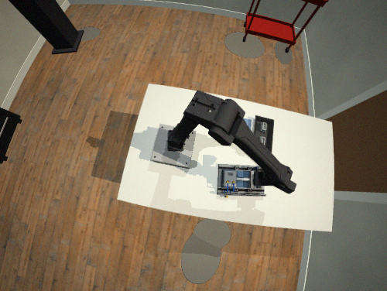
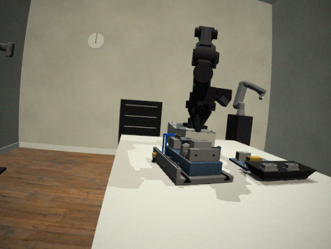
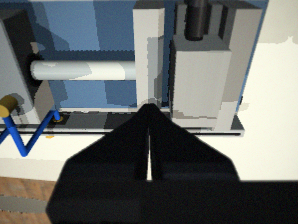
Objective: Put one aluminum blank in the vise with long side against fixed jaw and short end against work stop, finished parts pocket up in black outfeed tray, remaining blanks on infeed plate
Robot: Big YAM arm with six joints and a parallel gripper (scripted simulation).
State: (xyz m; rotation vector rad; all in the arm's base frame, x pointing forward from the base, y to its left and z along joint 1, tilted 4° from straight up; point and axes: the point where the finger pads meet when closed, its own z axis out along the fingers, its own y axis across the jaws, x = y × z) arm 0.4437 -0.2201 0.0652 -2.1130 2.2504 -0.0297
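My hand is 6 cm above the dark rod, 4 cm to the right of it and 3 cm short of it. From my hand the other things lie so: yellow brass blank (28 cm to the left, 12 cm below, 1 cm behind); then light cylinder (7 cm below, 6 cm behind); then vise (11 cm below, 4 cm behind).
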